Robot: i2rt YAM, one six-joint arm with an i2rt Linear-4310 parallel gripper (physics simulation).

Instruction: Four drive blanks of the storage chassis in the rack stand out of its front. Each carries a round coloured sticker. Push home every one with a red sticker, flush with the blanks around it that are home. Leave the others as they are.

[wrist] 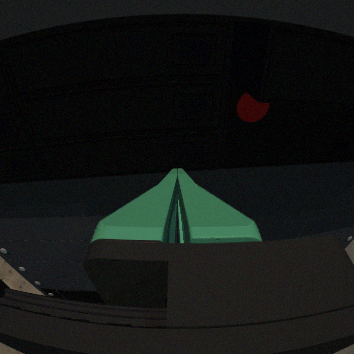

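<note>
The dark front of the storage chassis (115, 110) spans the upper half of the wrist view, and its blanks are hard to tell apart in the gloom. A red sticker (250, 110) shows right of centre, its upper right part cut off from sight by a dark shape. How far its blank stands out is too dark to tell. My gripper (176, 176) is shut and empty, its green fingertips together, below and left of the red sticker in the view. Whether the tips touch the chassis cannot be seen. No other coloured sticker shows.
A dark blue-grey surface (300, 200) lies below the chassis front, behind my fingers. Small round rivets or screws (21, 269) line its edge at lower left, with another (349, 238) at the right. A patch of light floor (15, 275) shows at lower left.
</note>
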